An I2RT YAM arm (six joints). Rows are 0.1 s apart.
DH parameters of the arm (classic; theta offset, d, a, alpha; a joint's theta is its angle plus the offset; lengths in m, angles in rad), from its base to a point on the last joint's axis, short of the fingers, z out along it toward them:
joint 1: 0 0.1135 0.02 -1.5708
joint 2: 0 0 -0.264 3.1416
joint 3: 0.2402 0 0.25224 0
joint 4: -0.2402 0 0.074 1.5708
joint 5: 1.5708 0 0 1.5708
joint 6: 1.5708 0.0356 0 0
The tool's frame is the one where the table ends.
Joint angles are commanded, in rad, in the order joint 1, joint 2, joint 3, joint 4, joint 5, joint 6. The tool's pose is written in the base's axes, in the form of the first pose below.
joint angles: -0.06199, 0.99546, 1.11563, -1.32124, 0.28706, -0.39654
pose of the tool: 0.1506 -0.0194 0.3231 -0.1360 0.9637 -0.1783 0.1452
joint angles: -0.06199, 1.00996, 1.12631, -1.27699, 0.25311, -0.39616
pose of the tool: 0.1583 -0.0188 0.3256 -0.1362 0.9620 -0.1662 0.1687
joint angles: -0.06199, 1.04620, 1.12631, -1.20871, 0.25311, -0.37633
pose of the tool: 0.1727 -0.0197 0.3234 -0.1241 0.9603 -0.1675 0.1856
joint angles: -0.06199, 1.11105, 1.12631, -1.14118, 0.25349, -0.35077
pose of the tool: 0.1927 -0.0209 0.3159 -0.1116 0.9615 -0.1655 0.1889
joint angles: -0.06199, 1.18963, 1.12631, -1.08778, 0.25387, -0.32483
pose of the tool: 0.2133 -0.0222 0.3039 -0.1010 0.9653 -0.1612 0.1790
